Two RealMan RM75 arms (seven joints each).
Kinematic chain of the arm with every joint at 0, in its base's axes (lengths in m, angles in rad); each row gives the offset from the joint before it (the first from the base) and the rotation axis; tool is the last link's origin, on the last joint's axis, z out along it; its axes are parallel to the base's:
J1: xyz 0 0 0.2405 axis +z
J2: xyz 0 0 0 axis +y
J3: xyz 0 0 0.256 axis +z
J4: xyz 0 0 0 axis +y
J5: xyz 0 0 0.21 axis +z
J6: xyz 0 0 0 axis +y
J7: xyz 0 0 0.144 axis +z
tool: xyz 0 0 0
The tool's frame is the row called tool.
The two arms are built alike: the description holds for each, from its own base.
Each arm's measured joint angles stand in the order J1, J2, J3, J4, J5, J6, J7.
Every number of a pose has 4 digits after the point.
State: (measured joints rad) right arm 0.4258 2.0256 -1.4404 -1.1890 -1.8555 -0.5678 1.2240; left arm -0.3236 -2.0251 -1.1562 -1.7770 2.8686 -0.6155 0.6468
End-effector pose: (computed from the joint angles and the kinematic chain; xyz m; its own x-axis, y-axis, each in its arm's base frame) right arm 0.1864 0.4212 0.0337 0.9716 0.2149 0.0992 0.2038 -0.5462 -0.8125; left arm -0.0675 0.3385 -0.0172 0.9740 -0.2193 -0.0568 -0.1806 -0.6000 -0.7794
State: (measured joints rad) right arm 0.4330 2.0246 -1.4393 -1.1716 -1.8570 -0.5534 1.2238; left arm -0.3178 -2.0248 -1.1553 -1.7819 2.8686 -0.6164 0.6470
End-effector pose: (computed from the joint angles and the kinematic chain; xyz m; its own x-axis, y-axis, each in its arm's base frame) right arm 0.1893 0.4235 0.0334 0.9736 0.2032 0.1038 0.2002 -0.5422 -0.8161; left arm -0.0681 0.3375 -0.0168 0.9745 -0.2175 -0.0556 -0.1785 -0.6001 -0.7797
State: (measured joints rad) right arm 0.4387 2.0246 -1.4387 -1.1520 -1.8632 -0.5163 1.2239; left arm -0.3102 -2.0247 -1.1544 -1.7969 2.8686 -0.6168 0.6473
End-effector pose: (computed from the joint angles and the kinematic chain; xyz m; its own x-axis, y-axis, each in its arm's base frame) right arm 0.1940 0.4271 0.0349 0.9763 0.1823 0.1162 0.1963 -0.5226 -0.8297; left arm -0.0663 0.3355 -0.0148 0.9737 -0.2223 -0.0496 -0.1762 -0.5969 -0.7827
